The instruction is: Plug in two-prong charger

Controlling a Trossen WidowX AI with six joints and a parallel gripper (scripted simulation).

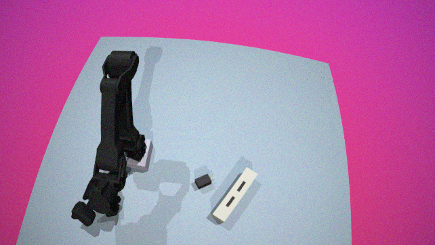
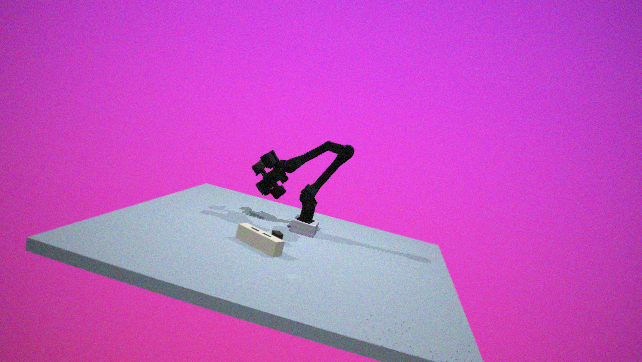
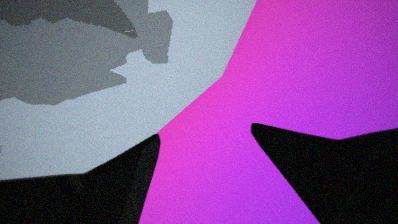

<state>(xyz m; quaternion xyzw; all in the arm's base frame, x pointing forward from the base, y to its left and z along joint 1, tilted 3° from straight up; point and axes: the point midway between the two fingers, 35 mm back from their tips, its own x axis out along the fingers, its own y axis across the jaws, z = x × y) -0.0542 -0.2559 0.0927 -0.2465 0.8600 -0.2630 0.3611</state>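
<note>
My gripper tip is 34 cm short of the dark two-prong charger, 27 cm to the right of it and 12 cm above it.
</note>
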